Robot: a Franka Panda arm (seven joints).
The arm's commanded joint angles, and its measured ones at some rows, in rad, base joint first. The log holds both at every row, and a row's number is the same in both.
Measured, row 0:
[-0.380, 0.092, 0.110, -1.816, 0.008, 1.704, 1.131]
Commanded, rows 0 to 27:
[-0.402, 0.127, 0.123, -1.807, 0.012, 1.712, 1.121]
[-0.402, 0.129, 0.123, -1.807, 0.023, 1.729, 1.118]
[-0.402, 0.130, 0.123, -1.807, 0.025, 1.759, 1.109]
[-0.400, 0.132, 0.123, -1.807, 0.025, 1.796, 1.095]
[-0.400, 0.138, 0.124, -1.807, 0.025, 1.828, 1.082]
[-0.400, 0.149, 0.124, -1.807, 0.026, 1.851, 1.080]
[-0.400, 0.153, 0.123, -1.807, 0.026, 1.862, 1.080]
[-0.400, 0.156, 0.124, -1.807, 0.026, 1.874, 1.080]
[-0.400, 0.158, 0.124, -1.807, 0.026, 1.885, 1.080]
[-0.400, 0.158, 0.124, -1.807, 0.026, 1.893, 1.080]
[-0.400, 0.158, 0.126, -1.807, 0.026, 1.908, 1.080]
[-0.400, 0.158, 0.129, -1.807, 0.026, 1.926, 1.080]
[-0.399, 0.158, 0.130, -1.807, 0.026, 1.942, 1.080]
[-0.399, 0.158, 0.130, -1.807, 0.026, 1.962, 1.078]
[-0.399, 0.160, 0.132, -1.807, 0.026, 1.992, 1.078]
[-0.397, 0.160, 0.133, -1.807, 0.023, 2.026, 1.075]
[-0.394, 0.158, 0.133, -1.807, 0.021, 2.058, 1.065]
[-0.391, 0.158, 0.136, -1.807, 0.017, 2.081, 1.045]
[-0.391, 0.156, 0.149, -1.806, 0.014, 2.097, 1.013]
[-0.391, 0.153, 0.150, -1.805, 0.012, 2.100, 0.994]
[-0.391, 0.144, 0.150, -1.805, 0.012, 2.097, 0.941]
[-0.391, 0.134, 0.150, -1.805, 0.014, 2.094, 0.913]
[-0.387, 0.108, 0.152, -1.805, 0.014, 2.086, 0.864]
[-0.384, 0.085, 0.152, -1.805, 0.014, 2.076, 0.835]
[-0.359, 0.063, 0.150, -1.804, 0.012, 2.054, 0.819]
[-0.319, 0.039, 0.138, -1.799, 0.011, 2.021, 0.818]
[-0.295, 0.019, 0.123, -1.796, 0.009, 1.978, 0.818]
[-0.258, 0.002, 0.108, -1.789, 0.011, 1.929, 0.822]
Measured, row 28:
[-0.349, 0.078, 0.145, -1.792, 0.012, 2.044, 0.837]
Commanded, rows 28 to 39:
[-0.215, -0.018, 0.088, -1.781, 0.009, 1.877, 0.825]
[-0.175, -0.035, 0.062, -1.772, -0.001, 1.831, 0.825]
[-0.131, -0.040, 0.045, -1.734, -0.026, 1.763, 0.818]
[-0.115, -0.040, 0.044, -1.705, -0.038, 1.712, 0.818]
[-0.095, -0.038, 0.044, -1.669, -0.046, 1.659, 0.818]
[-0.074, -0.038, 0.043, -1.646, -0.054, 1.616, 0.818]
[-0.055, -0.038, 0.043, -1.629, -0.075, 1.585, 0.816]
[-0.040, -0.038, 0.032, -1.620, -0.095, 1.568, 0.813]
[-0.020, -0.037, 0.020, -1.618, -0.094, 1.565, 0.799]
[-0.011, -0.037, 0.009, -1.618, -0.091, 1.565, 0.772]
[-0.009, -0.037, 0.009, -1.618, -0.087, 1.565, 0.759]
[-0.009, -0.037, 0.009, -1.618, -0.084, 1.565, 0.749]
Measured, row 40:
[-0.036, -0.055, 0.037, -1.645, -0.072, 1.590, 0.808]
